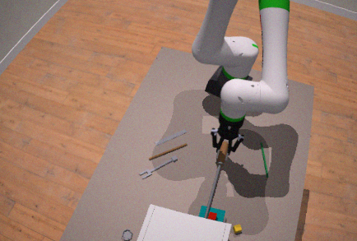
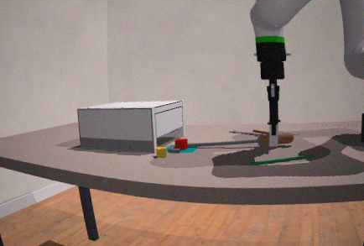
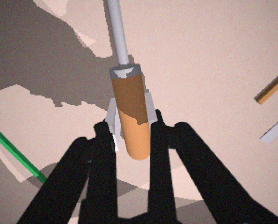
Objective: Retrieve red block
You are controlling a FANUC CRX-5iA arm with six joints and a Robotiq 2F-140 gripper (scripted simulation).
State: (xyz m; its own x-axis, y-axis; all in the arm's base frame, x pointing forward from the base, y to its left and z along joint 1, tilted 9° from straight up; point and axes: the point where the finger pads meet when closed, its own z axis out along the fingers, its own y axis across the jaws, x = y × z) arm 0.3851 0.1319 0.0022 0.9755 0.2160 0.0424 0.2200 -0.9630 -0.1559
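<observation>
Now: the long-handled tool 12 cm ahead of my hand, 7 cm to the left of it and 2 cm below it. The rest, counted from my hand: grey ruler (1 cm ahead, 24 cm to the right, 4 cm below); then thin green stick (7 cm behind, 17 cm to the left, 3 cm below); then wooden stick (9 cm ahead, 21 cm to the right, 3 cm below).
</observation>
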